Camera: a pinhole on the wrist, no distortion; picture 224 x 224 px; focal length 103.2 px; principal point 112.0 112.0 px. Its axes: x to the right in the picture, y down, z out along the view. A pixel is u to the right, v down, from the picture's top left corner.
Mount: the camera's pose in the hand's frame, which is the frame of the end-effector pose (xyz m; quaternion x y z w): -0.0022 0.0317 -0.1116 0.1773 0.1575 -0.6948 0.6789
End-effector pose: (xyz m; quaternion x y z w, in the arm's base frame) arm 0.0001 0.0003 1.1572 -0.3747 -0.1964 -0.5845 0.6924
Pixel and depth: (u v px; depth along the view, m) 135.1 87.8 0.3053
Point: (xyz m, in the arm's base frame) -0.1592 0.1449 1.2266
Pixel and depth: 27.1 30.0 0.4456
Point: 0.1418 0.5808 1.1368
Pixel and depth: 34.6 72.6 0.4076
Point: 0.1395 0.4047 1.2531
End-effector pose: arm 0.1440 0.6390 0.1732 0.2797 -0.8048 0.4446 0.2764
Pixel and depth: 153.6 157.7 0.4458
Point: 0.2163 0.2720 0.3934
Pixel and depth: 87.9 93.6 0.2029
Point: 0.1699 0.5619 0.1124
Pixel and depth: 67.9 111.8 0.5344
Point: 0.0719 0.2304 -0.0438
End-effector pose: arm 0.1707 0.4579 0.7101 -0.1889 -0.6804 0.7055 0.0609
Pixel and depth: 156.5 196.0 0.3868
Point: -0.2116 0.4285 0.9539
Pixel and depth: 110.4 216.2 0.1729
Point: -0.0079 0.4745 0.7291
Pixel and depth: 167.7 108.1 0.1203
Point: 0.1797 0.4919 0.7919
